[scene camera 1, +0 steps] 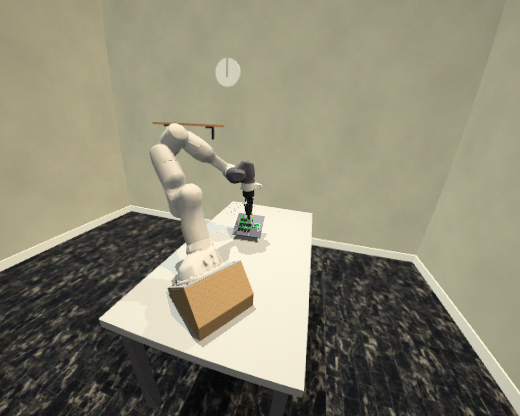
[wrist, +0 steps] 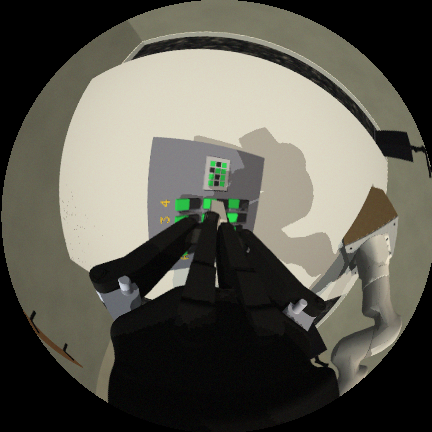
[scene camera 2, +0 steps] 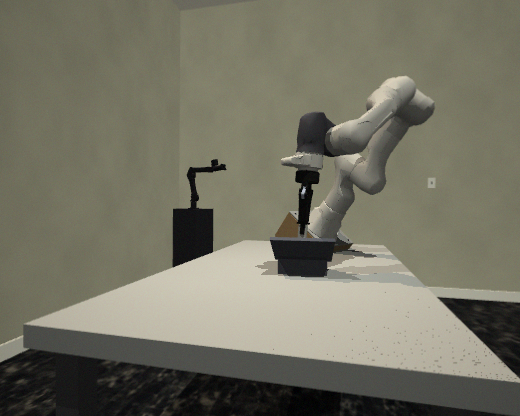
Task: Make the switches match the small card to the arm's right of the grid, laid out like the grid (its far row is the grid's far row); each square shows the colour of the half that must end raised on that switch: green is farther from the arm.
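A grey switch panel [scene camera 1: 260, 219] [scene camera 2: 302, 249] [wrist: 170, 162] stands on the table. Its card [scene camera 1: 256, 226] [wrist: 217, 173] carries green and black squares in three columns and four rows. In the wrist view, beside the orange "4", the left switch [wrist: 187, 204], the middle switch [wrist: 207, 203] and the right switch [wrist: 238, 203] show green left halves. Two switches beside the "3", the left one [wrist: 181, 219] and right one [wrist: 232, 217], also show green. My gripper [scene camera 1: 249, 220] [scene camera 2: 302, 234] [wrist: 214, 209] is shut and empty, low over the middle column at the "4" line. It hides the remaining switches; contact is unclear.
A brown wedge-shaped box [scene camera 1: 220, 300] [scene camera 2: 286, 227] [wrist: 371, 216] stands by the arm's base on the white table [scene camera 1: 285, 280] [scene camera 2: 225, 305] [wrist: 120, 125]. A black pedestal [scene camera 2: 193, 237] with a small dark arm stands beyond the table. A wall shelf [scene camera 1: 187, 124] is behind the arm.
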